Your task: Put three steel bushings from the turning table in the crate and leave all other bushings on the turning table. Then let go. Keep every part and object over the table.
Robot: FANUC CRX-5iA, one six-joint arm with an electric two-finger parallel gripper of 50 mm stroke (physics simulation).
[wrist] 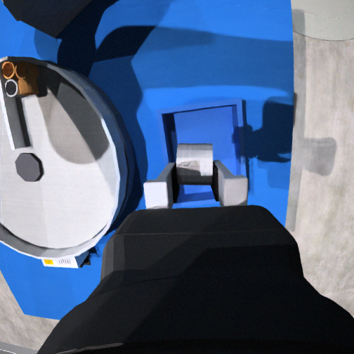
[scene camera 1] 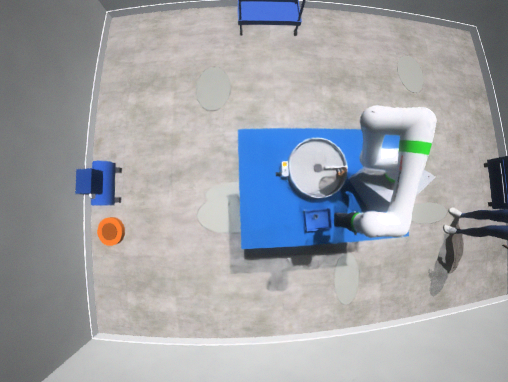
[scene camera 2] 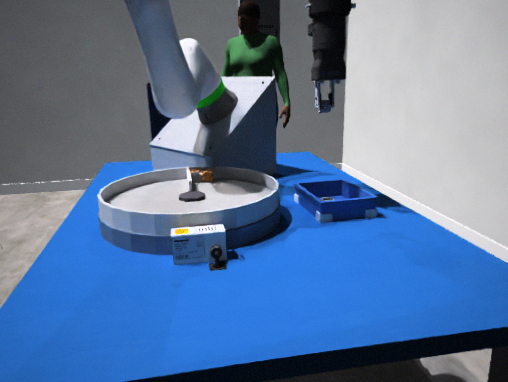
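Where they show: gripper, fingertip midpoint: (scene camera 1: pixel 335 218) (scene camera 2: pixel 324 107); arm's base, link origin: (scene camera 1: pixel 393 181) (scene camera 2: pixel 218 108).
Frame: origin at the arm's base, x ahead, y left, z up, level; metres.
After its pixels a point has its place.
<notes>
My gripper (scene camera 2: pixel 324 107) {x 0.475, y 0.119, z 0.029 m} (wrist: pixel 194 174) is shut on a steel bushing (wrist: pixel 195 156), held high above the table. In the wrist view the bushing overlaps the blue crate (scene camera 1: pixel 306 222) {x 0.598, y 0.128, z -0.175 m} (scene camera 2: pixel 346 210) {x 0.593, y 0.112, z -0.202 m} (wrist: pixel 241 125) and hides part of its inside. A small grey bushing (scene camera 1: pixel 315 217) {x 0.520, y 0.123, z -0.203 m} (scene camera 2: pixel 327 198) {x 0.502, y 0.117, z -0.198 m} lies in the crate. The round turning table (scene camera 1: pixel 306 159) {x 0.485, y -0.293, z -0.173 m} (scene camera 2: pixel 185 220) {x 0.622, y -0.282, z -0.155 m} (wrist: pixel 75 200) holds orange bushings (scene camera 1: pixel 341 171) {x 0.268, y -0.151, z -0.147 m} (scene camera 2: pixel 205 175) {x 0.270, y -0.136, z -0.158 m} (wrist: pixel 29 80) and an upright steel bushing (wrist: pixel 11 95), grouped beside its divider. Fingertips do not show in scene camera 1.
A white box (scene camera 1: pixel 284 169) {x 0.656, y -0.260, z -0.167 m} (scene camera 2: pixel 190 245) {x 0.667, y -0.286, z -0.189 m} (wrist: pixel 62 261) with a small dark device stands by the turning table's rim. The turning table's raised wall lies beside the crate. The robot's grey pedestal (scene camera 1: pixel 372 187) {x 0.141, y 0.006, z -0.036 m} (scene camera 2: pixel 250 130) {x 0.133, y 0.060, z -0.062 m} stands behind. A person (scene camera 2: pixel 255 55) stands beyond the table.
</notes>
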